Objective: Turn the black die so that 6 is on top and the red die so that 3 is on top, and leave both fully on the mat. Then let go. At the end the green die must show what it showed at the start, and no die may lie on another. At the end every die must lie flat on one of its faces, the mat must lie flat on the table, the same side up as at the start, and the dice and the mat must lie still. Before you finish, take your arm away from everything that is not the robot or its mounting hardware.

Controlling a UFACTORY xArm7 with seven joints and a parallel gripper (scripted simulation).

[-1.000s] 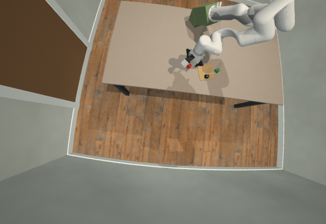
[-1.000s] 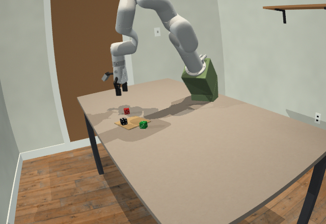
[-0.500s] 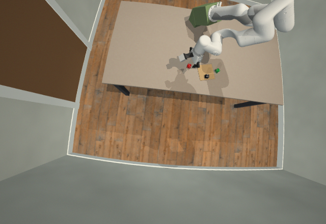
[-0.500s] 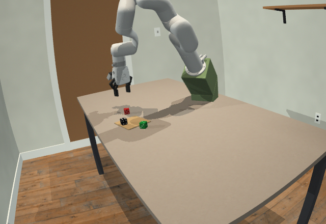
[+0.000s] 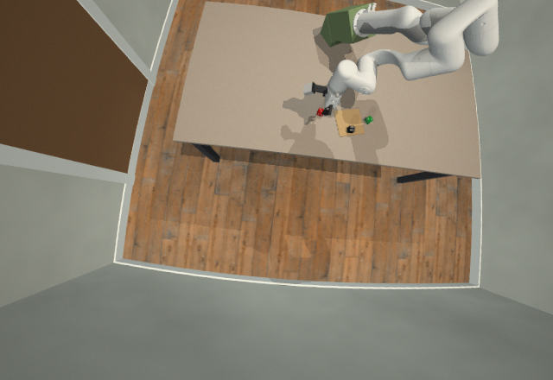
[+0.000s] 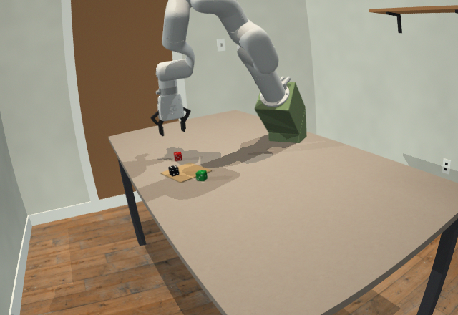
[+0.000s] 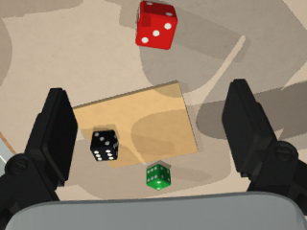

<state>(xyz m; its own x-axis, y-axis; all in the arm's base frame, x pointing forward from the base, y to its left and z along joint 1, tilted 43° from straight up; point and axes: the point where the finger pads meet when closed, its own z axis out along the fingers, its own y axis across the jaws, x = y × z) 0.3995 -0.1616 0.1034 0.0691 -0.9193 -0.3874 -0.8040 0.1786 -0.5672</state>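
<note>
Now: the red die 110 mm below my hand and 10 mm behind it. Round my hand: tan mat (160 mm to the left, 120 mm below); then black die (170 mm to the left, 100 mm below, 50 mm ahead); then green die (260 mm to the left, 110 mm below, 30 mm behind).
</note>
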